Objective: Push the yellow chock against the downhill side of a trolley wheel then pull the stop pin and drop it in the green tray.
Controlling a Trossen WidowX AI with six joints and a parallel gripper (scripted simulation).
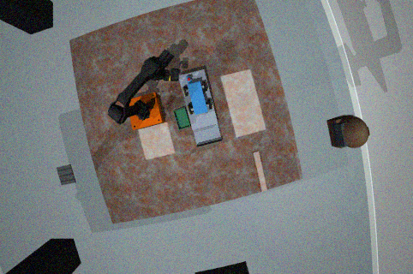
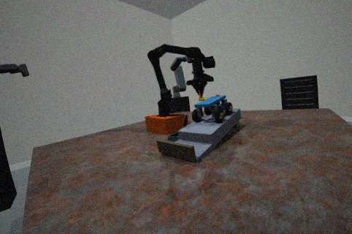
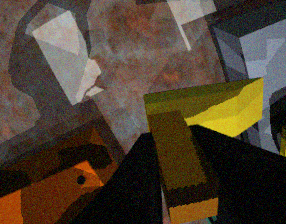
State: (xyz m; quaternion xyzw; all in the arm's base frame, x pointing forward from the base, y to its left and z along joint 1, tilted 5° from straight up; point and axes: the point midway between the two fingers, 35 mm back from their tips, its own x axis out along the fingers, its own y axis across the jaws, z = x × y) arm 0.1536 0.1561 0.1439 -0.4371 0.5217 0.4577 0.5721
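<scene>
My gripper tip is 20 mm short of the yellow chock, 10 mm to the left of it and 10 mm above it. Also, from my gripper tip: grey ramp 160 mm ahead, 140 mm to the right, 130 mm below; then stop pin 130 mm ahead, 20 mm to the right, 40 mm below; then blue-topped trolley 160 mm ahead, 130 mm to the right, 60 mm below.
</scene>
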